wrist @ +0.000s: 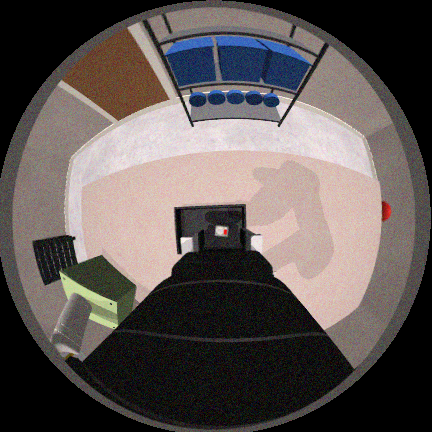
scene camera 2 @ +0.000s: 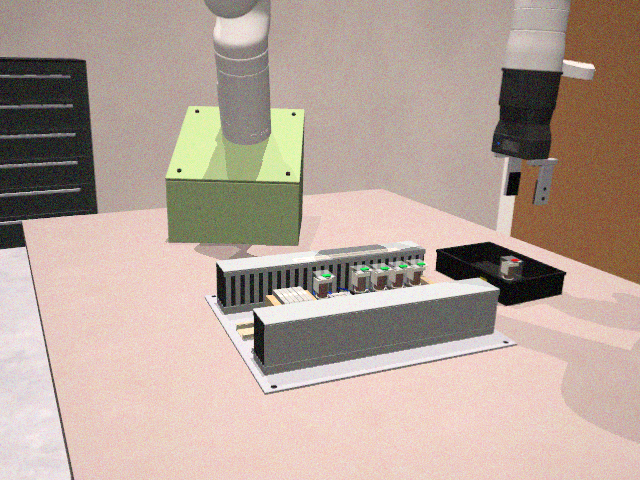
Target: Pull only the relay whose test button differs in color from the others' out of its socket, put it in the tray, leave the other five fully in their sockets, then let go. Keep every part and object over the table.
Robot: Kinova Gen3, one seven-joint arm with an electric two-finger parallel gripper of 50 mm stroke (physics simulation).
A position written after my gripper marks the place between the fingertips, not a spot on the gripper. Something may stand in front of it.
Observation:
I see my gripper [scene camera 2: 524, 199] and a white plate [scene camera 2: 315, 375].
My gripper shows as well in the wrist view [wrist: 221, 236].

